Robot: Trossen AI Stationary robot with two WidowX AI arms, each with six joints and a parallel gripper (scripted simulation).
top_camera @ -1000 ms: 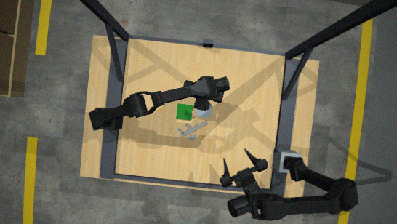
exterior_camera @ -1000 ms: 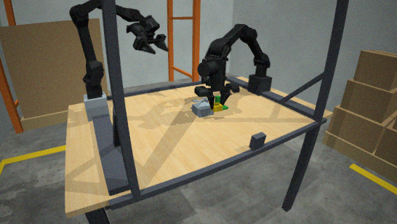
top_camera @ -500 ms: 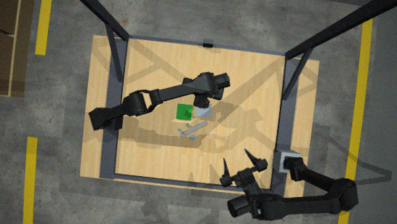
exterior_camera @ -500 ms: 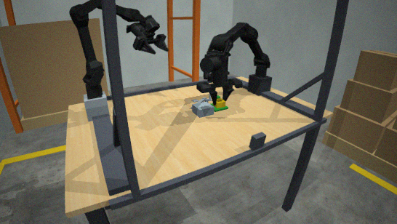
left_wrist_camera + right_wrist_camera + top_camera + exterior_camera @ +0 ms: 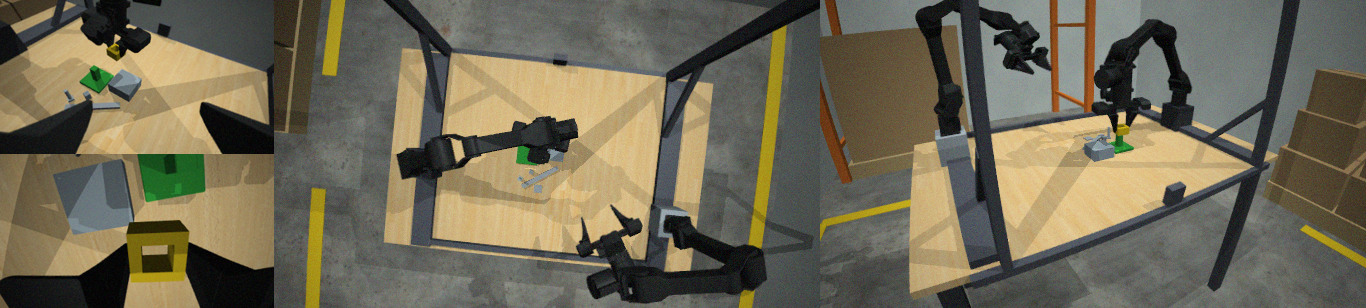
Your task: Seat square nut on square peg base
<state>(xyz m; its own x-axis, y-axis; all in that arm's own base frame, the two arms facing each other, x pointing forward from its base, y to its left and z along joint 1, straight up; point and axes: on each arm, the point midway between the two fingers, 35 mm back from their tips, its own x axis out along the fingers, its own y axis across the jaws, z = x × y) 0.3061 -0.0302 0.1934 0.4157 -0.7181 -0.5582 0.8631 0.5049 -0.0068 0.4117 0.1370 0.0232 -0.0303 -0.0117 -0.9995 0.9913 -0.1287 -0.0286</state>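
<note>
The grey block lies 110 mm below my right hand, 60 mm to the left of it and 30 mm ahead of it. Round my right hand: long grey bar 140 mm ahead, 120 mm below, 30 mm to the left.
</note>
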